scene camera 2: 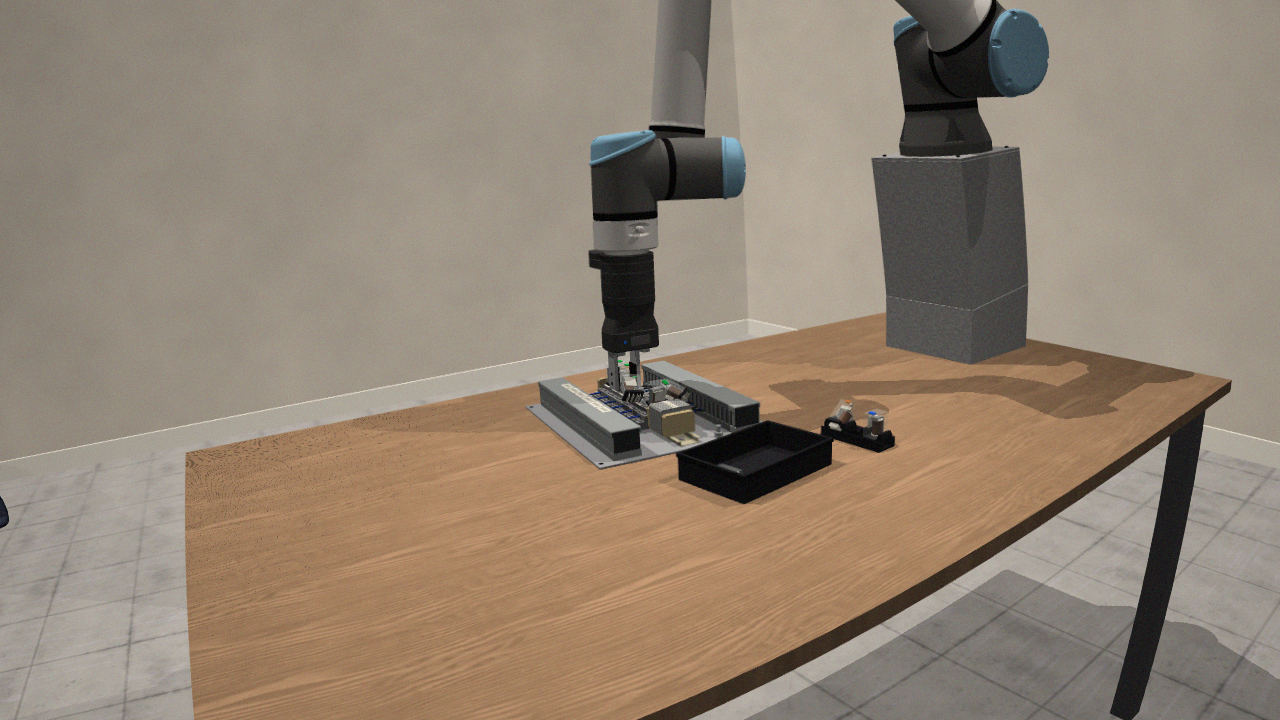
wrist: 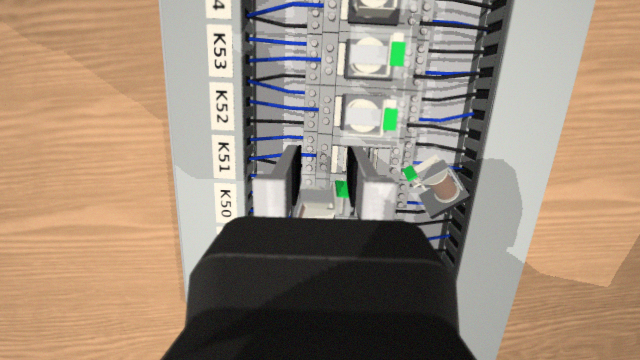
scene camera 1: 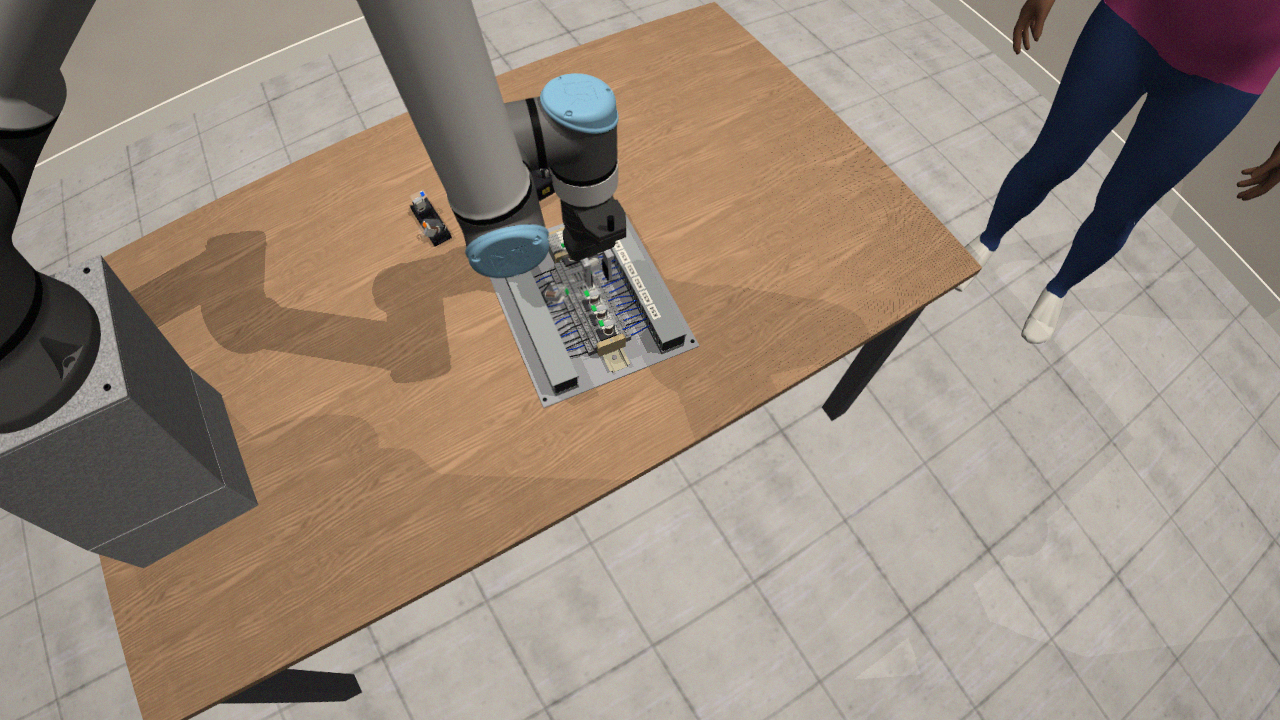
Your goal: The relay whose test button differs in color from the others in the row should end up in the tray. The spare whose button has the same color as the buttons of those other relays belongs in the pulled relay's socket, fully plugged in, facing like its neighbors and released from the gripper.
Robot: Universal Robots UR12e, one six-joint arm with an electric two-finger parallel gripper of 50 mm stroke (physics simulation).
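Places are measured from the arm's base along level axes (x ahead, y left, z up), in centimetres.
Pixels of known places: gripper, between the fingertips: (scene camera 2: 625, 387) (wrist: 324, 164) (scene camera 1: 597, 279); arm's base, origin of its link: (scene camera 2: 946, 151) (scene camera 1: 24, 357).
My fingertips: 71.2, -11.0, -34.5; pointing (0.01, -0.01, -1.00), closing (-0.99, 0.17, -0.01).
For each thing: its top centre in the pictures, then the offset to it from my fingertips, as dx, dy, dz.
- relay with a green button, centre of its top: (wrist: 316, 226) (scene camera 2: 630, 374) (scene camera 1: 592, 257) +0.7, +2.5, +2.6
- K51 socket, centre of its top: (wrist: 362, 137) (scene camera 2: 635, 394) (scene camera 1: 588, 296) -2.4, -0.9, -1.9
- K53, centre of its top: (wrist: 380, 52) (scene camera 2: 622, 365) (scene camera 1: 598, 306) -3.3, -5.2, +1.8
- loose green-button relay, centre of its top: (wrist: 447, 196) (scene camera 2: 672, 381) (scene camera 1: 553, 287) -6.7, +2.8, +0.1
- black tray, centre of its top: (scene camera 2: 757, 445) +1.0, +28.8, -1.6
- black holder, centre of its top: (scene camera 2: 857, 424) (scene camera 1: 428, 215) -16.3, +30.8, -2.8
- tilted orange-button relay, centre of its top: (scene camera 2: 843, 401) (scene camera 1: 429, 220) -17.0, +27.5, -0.4
- blue-button relay, centre of its top: (scene camera 2: 876, 411) (scene camera 1: 418, 195) -16.2, +34.0, -0.3
- beige end block, centre of its top: (scene camera 2: 670, 404) (scene camera 1: 562, 239) -0.2, +10.4, -0.4
My gripper (scene camera 1: 596, 271) (scene camera 2: 623, 379) (wrist: 324, 164) is shut on a relay with a green button (scene camera 2: 631, 385) (wrist: 319, 203), low over the relay row. The relay looks tilted, with prongs showing in scene camera 2; its lower part is hidden in the wrist view. The K51 socket (wrist: 370, 157) shows slots between and beyond the fingers; K50's is hidden. Relays K52 (wrist: 363, 116) and K53 (wrist: 369, 56) sit upright with green buttons. A loose green-button relay (scene camera 1: 553, 292) (wrist: 442, 186) lies tilted on the wiring beside the row. The black tray (scene camera 2: 716, 475) stands beside the panel; its contents are unclear.
A black holder (scene camera 1: 442, 236) (scene camera 2: 866, 440) carries a tilted orange-button relay (scene camera 2: 841, 413) and a blue-button relay (scene camera 1: 419, 202) (scene camera 2: 875, 421). Grey wire ducts (scene camera 1: 539, 331) (scene camera 2: 586, 418) (wrist: 542, 90) flank the row. A beige end block (scene camera 2: 677, 421) closes one end. A person stands beyond the table.
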